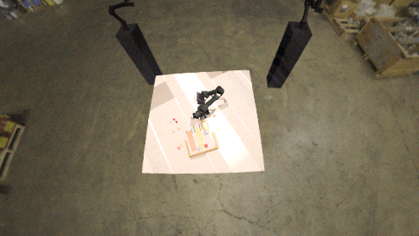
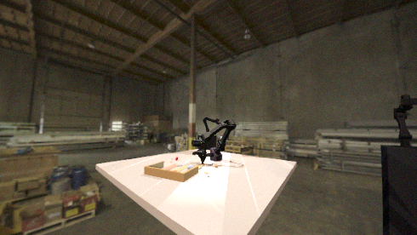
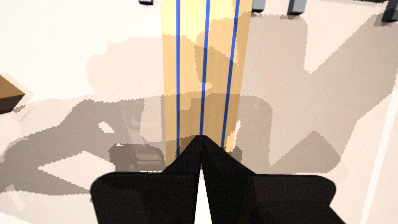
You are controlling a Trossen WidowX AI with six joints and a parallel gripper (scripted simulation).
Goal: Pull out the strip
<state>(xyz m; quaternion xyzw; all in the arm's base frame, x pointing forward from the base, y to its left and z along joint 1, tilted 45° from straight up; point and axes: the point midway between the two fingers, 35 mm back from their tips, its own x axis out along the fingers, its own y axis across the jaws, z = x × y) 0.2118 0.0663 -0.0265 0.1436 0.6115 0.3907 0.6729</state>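
Right now the brown block is 14 cm to the left of my gripper tip and 2 cm behind it.
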